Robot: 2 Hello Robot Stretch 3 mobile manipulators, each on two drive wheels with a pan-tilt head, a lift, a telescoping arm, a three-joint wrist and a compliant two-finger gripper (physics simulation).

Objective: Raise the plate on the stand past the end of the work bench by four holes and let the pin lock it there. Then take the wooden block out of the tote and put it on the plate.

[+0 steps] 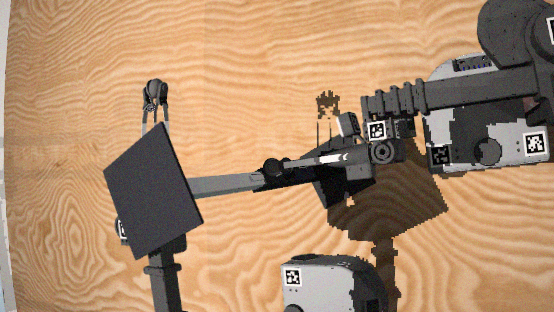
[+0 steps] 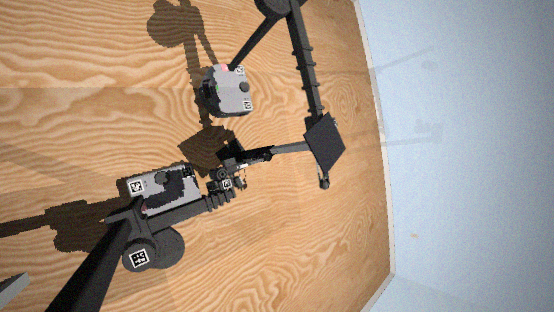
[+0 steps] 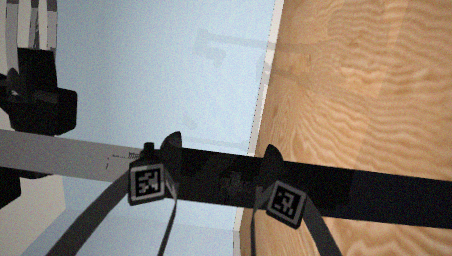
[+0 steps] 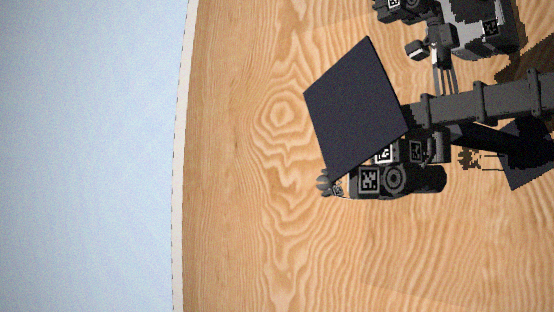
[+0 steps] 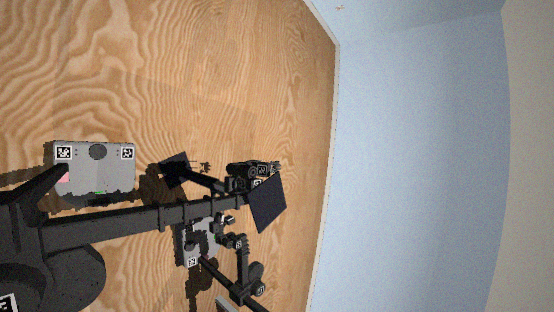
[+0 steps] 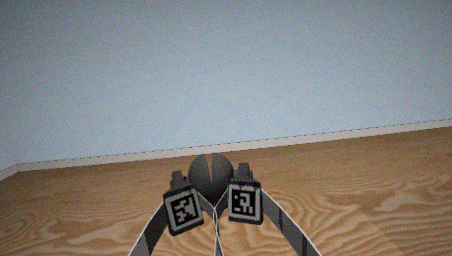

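Note:
The dark square plate (image 1: 152, 192) (image 2: 327, 142) (image 4: 357, 107) (image 5: 270, 202) tops the stand. Its light inner post (image 1: 225, 185) (image 2: 290, 148) (image 3: 70, 150) runs into the dark sleeve (image 3: 400, 200). My r1 gripper (image 1: 275, 167) (image 2: 267, 156) (image 3: 222, 151) is open at the post, its fingertips spread along the post's length near the top of the sleeve. The pin is too dark to make out. My r2 gripper (image 1: 156, 89) (image 2: 325, 184) (image 4: 325, 182) (image 5: 276, 166) (image 6: 211, 175) is shut and empty, past the plate's edge. The tote and wooden block do not show.
The stand's dark base (image 1: 325, 195) (image 5: 172, 170) is on the wood floor. The r2 arm (image 1: 165, 280) (image 2: 305, 65) (image 4: 505, 100) reaches in near the plate. Both robot bases (image 2: 162, 187) (image 2: 230, 92) stand near the stand. A pale blue wall (image 2: 465, 150) (image 4: 90, 150) lies beyond.

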